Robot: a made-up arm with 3 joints. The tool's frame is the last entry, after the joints. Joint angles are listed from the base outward.
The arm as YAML. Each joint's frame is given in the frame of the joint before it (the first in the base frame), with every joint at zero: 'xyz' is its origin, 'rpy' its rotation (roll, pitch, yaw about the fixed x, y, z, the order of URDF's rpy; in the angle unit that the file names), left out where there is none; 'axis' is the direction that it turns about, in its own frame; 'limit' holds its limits. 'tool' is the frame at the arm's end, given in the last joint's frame.
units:
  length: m
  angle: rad
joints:
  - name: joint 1
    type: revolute
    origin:
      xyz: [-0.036, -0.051, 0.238]
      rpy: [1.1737, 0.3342, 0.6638]
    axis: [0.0, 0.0, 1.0]
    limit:
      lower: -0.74
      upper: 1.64
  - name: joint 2
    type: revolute
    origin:
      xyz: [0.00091, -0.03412, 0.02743]
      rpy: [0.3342, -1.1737, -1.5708]
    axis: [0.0, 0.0, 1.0]
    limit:
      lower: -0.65
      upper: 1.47
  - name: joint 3
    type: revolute
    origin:
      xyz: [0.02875, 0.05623, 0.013]
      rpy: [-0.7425, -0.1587, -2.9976]
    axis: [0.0, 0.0, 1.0]
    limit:
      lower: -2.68
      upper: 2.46
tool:
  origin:
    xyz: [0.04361, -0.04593, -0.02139]
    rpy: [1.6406, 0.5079, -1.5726]
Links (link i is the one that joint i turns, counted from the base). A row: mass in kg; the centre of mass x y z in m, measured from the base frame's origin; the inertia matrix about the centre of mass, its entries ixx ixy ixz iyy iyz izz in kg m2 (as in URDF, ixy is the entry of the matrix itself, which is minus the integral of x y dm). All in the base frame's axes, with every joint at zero. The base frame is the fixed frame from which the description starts. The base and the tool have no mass.
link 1: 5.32; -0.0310 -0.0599 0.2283; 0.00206 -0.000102 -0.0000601 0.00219 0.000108 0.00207
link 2: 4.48; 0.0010 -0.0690 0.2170; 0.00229 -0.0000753 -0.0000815 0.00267 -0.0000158 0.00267
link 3: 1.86; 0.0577 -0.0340 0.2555; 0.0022 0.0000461 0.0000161 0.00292 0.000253 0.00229
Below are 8 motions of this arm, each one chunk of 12 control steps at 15 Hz.
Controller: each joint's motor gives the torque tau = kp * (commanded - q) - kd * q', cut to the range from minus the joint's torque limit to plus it. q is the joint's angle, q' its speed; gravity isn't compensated. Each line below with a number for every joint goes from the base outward.
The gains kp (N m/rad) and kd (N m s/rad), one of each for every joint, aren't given. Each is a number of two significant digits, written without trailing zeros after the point. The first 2 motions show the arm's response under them.
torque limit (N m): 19 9.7 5.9
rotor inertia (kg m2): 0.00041 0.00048 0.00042
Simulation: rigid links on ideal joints. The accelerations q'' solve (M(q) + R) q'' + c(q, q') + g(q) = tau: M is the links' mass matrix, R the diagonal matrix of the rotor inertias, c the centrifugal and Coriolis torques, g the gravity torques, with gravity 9.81 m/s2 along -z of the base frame. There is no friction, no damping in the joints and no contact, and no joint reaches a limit. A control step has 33 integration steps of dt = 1/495 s. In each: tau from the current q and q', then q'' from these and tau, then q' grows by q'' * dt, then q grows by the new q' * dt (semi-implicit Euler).
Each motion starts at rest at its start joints. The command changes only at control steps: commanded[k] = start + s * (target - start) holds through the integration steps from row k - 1 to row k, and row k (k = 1, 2, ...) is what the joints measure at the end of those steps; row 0 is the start. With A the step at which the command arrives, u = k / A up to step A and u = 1 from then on. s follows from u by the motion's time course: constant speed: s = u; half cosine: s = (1 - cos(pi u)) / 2; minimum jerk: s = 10 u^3 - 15 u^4 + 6 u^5; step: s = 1 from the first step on.
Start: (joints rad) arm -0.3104 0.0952 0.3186
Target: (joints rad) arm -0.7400 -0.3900 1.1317
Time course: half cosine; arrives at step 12
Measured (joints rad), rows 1 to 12:
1: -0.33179 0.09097 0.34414
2: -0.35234 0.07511 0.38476
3: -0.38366 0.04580 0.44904
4: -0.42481 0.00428 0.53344
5: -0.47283 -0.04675 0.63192
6: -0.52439 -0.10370 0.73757
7: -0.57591 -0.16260 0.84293
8: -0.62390 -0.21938 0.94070
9: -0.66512 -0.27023 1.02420
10: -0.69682 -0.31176 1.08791
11: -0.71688 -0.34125 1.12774
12: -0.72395 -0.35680 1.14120
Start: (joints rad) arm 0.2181 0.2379 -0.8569
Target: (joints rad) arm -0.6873 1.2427 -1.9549
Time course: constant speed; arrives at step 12
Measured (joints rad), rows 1 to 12:
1: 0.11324 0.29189 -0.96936
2: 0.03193 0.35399 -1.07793
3: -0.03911 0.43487 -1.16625
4: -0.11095 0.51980 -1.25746
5: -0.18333 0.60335 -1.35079
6: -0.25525 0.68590 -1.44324
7: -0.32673 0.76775 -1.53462
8: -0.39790 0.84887 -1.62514
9: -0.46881 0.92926 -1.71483
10: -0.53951 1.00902 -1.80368
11: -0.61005 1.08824 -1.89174
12: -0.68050 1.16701 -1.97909
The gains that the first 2 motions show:
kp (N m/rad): 54 22 13
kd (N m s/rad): 1.9 1.6 0.4
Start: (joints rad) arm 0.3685 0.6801 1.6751
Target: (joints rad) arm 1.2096 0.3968 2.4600
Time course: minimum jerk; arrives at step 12
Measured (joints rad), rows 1 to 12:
1: 0.35260 0.69012 1.72015
2: 0.37299 0.68925 1.74417
3: 0.42453 0.67793 1.79487
4: 0.50704 0.65648 1.87499
5: 0.61482 0.62591 1.97676
6: 0.73747 0.58856 2.08940
7: 0.86191 0.54797 2.20053
8: 0.97463 0.50834 2.29838
9: 1.06402 0.47386 2.37360
10: 1.12281 0.44783 2.42096
11: 1.15067 0.43171 2.44137
12: 1.15676 0.42411 2.44401

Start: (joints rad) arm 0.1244 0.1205 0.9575
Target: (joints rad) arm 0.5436 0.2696 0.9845
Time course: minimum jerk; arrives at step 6
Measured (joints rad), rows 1 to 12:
1: 0.11343 0.12476 1.00481
2: 0.17699 0.14345 1.01177
3: 0.29068 0.17887 1.01986
4: 0.40911 0.22275 1.03193
5: 0.48529 0.25907 1.04138
6: 0.50582 0.27777 1.04522
7: 0.50759 0.28469 1.04558
8: 0.50768 0.28709 1.04538
9: 0.50769 0.28796 1.04529
10: 0.50769 0.28828 1.04526
11: 0.50770 0.28840 1.04525
12: 0.50770 0.28844 1.04525

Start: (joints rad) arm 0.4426 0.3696 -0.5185
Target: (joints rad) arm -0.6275 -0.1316 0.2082
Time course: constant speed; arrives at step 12
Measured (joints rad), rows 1 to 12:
1: 0.32298 0.35395 -0.46079
2: 0.22940 0.31338 -0.40890
3: 0.14295 0.27142 -0.34678
4: 0.05666 0.22914 -0.28482
5: -0.02942 0.18676 -0.22321
6: -0.11509 0.14496 -0.16131
7: -0.20040 0.10394 -0.09922
8: -0.28541 0.06364 -0.03711
9: -0.37015 0.02402 0.02497
10: -0.45468 -0.01499 0.08694
11: -0.53903 -0.05345 0.14875
12: -0.62325 -0.09144 0.21035

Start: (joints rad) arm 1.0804 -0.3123 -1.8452
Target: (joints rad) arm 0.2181 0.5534 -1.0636
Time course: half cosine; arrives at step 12
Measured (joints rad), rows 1 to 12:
1: 1.01849 -0.33632 -1.89018
2: 0.96737 -0.33970 -1.87108
3: 0.90561 -0.28873 -1.80299
4: 0.82144 -0.20660 -1.72032
5: 0.72069 -0.10389 -1.62516
6: 0.61134 0.01303 -1.52055
7: 0.50101 0.13578 -1.41361
8: 0.39747 0.25481 -1.31243
9: 0.30811 0.36112 -1.22463
10: 0.23913 0.44738 -1.15649
11: 0.19503 0.50841 -1.11254
12: 0.17844 0.54112 -1.09546

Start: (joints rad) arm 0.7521 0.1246 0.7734
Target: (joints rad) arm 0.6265 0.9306 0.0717
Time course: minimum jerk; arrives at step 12
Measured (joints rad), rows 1 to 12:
1: 0.71236 0.13791 0.83117
2: 0.70551 0.15987 0.81433
3: 0.69813 0.20129 0.76472
4: 0.68628 0.27117 0.69046
5: 0.67091 0.36801 0.59433
6: 0.65358 0.48428 0.48584
7: 0.63633 0.60853 0.37660
8: 0.62123 0.72770 0.27835
9: 0.60988 0.82958 0.20098
10: 0.60307 0.90514 0.15043
11: 0.60047 0.95104 0.12661
12: 0.60049 0.97189 0.12118

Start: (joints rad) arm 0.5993 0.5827 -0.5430
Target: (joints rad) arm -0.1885 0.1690 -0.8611
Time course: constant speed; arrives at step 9
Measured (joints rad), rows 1 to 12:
1: 0.48216 0.57640 -0.56870
2: 0.38748 0.53294 -0.62150
3: 0.30004 0.48299 -0.66446
4: 0.21352 0.43280 -0.70516
5: 0.12757 0.38315 -0.74514
6: 0.04235 0.33472 -0.78393
7: -0.04217 0.28780 -0.82148
8: -0.12604 0.24239 -0.85786
9: -0.20934 0.19842 -0.89315
10: -0.21723 0.17437 -0.89796
11: -0.21362 0.17479 -0.88629
12: -0.21321 0.17627 -0.88452

